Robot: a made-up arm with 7 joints. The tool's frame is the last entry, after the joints.
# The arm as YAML. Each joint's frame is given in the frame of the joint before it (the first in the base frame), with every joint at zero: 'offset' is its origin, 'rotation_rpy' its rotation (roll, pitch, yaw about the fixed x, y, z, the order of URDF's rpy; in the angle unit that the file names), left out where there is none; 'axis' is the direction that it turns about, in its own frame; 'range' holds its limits. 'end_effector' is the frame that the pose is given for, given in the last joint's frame.
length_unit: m
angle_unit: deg
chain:
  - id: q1
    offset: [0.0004, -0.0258, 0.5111]
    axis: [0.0, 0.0, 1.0]
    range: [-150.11, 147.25]
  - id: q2
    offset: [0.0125, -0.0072, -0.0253]
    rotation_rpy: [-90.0, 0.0, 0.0]
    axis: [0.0, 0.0, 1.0]
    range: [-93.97, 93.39]
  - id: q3
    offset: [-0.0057, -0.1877, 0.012]
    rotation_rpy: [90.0, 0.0, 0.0]
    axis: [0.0, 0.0, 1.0]
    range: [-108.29, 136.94]
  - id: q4
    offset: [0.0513, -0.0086, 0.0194]
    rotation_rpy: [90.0, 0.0, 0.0]
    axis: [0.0, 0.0, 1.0]
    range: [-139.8, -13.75]
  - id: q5
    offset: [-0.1, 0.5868, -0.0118]
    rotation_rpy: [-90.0, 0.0, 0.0]
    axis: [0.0, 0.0, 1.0]
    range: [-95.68, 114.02]
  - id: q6
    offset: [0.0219, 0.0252, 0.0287]
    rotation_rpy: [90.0, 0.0, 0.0]
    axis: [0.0, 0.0, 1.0]
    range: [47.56, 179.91]
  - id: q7
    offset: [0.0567, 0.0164, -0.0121]
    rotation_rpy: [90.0, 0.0, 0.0]
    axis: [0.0, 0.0, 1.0]
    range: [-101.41, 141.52]
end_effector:
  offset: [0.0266, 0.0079, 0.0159]
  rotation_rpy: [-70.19, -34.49, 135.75]
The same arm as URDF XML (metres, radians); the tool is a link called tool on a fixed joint. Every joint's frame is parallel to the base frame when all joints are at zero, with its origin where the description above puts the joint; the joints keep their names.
<robot name="arm">
  <joint name="tool_fixed" type="fixed">
    <parent link="link7"/>
    <child link="tool"/>
    <origin xyz="0.0266 -0.0079 -0.0159" rpy="1.9165 0.602 -2.3693"/>
  </joint>
  <joint name="q7" type="revolute">
    <parent link="link6"/>
    <child link="link7"/>
    <origin xyz="0.0567 0.0121 0.0164" rpy="0 0 0"/>
    <axis xyz="0 0 -1"/>
    <limit lower="-1.7699" upper="2.47"/>
  </joint>
  <joint name="q6" type="revolute">
    <parent link="link5"/>
    <child link="link6"/>
    <origin xyz="0.0219 0.0252 0.0287" rpy="0 0 0"/>
    <axis xyz="0 -1 0"/>
    <limit lower="0.8301" upper="3.14"/>
  </joint>
  <joint name="q5" type="revolute">
    <parent link="link4"/>
    <child link="link5"/>
    <origin xyz="-0.1 0.0118 0.5868" rpy="0 0 0"/>
    <axis xyz="0 0 1"/>
    <limit lower="-1.6699" upper="1.99"/>
  </joint>
  <joint name="q4" type="revolute">
    <parent link="link3"/>
    <child link="link4"/>
    <origin xyz="0.0513 -0.0086 0.0194" rpy="0 0 0"/>
    <axis xyz="0 -1 0"/>
    <limit lower="-2.44" upper="-0.24"/>
  </joint>
  <joint name="q3" type="revolute">
    <parent link="link2"/>
    <child link="link3"/>
    <origin xyz="-0.0057 0.012 0.1877" rpy="0 0 0"/>
    <axis xyz="0 0 1"/>
    <limit lower="-1.89" upper="2.3901"/>
  </joint>
  <joint name="q2" type="revolute">
    <parent link="link1"/>
    <child link="link2"/>
    <origin xyz="0.0125 -0.0072 -0.0253" rpy="0 0 0"/>
    <axis xyz="0 1 0"/>
    <limit lower="-1.6401" upper="1.63"/>
  </joint>
  <joint name="q1" type="revolute">
    <parent link="base_link"/>
    <child link="link1"/>
    <origin xyz="0.0004 -0.0258 0.5111" rpy="0 0 0"/>
    <axis xyz="0 0 1"/>
    <limit lower="-2.6199" upper="2.57"/>
  </joint>
  <link name="base_link"/>
  <link name="link1"/>
  <link name="link2"/>
  <link name="link3"/>
  <link name="link4"/>
  <link name="link5"/>
  <link name="link6"/>
  <link name="link7"/>
  <link name="tool"/>
</robot>

